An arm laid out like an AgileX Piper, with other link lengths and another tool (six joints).
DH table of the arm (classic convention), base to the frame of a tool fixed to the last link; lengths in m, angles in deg. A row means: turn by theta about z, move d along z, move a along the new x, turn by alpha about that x. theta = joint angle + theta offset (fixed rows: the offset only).
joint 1: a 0, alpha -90, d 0.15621, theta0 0
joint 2: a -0.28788, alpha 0, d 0, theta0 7.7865
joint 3: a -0.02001, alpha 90, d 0, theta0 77.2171
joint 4: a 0, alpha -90, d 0.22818, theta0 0
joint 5: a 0, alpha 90, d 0, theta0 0
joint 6: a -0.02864, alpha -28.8, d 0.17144, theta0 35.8
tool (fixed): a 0, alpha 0, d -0.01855, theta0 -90
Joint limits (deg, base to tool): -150..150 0..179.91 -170..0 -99.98..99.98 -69.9..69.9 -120..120
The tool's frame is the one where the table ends.
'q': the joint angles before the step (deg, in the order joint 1, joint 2, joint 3, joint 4, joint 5, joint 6). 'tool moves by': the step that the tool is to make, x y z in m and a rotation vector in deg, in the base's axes. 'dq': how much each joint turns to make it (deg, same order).
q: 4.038, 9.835, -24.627, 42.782, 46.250, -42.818
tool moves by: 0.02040, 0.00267, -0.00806, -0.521, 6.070, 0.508
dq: -0.008, 7.475, -0.048, 1.309, -0.611, -1.805
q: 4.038, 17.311, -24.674, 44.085, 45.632, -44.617
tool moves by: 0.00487, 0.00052, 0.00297, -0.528, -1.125, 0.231
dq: -0.003, 1.327, 0.001, 1.411, -1.465, -2.762
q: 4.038, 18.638, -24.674, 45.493, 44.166, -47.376
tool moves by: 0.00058, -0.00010, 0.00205, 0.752, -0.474, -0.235
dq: 0.003, 0.000, 0.000, 0.783, -0.632, -0.173
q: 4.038, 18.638, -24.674, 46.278, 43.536, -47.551
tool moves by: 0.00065, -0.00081, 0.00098, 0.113, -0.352, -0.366
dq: -0.008, 0.000, 0.001, 0.024, -0.515, -0.008
